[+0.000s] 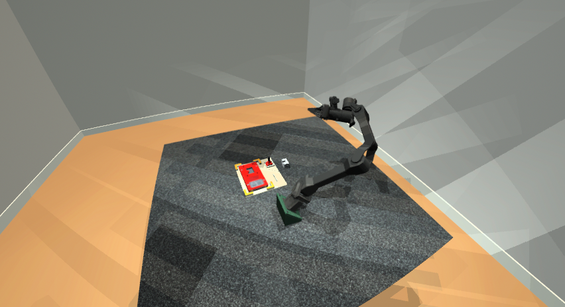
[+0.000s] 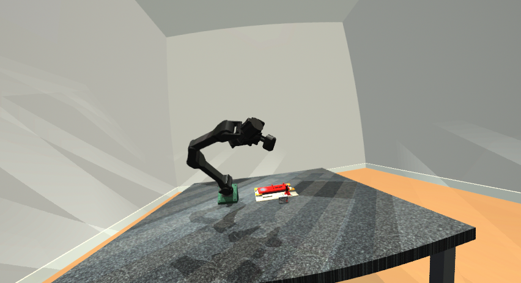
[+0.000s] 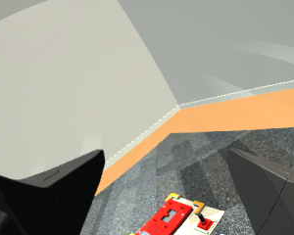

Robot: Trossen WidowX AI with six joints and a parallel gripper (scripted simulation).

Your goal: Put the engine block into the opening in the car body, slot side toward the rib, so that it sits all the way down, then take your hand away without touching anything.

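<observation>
My gripper tip is 5 cm short of the grey engine block, 10 cm to the right of it and 35 cm above it.
</observation>
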